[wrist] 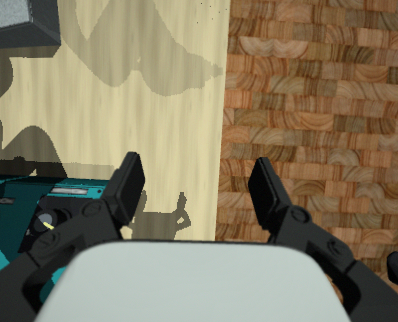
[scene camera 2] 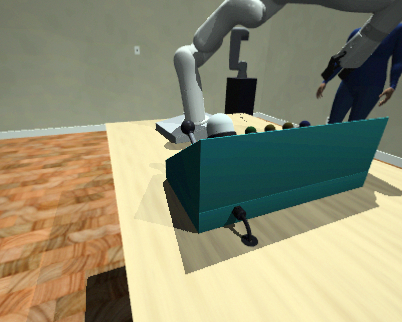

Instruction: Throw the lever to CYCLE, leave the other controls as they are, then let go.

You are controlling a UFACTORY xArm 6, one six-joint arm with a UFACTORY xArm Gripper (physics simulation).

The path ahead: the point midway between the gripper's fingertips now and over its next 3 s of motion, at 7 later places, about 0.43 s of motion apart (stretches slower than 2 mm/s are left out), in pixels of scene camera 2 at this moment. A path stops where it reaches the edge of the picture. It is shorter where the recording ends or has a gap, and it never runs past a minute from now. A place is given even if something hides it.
My gripper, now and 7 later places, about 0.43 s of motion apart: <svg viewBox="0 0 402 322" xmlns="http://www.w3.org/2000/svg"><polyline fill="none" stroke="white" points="332,77 330,79 323,80 317,79 314,78 306,79 299,79 290,80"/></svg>
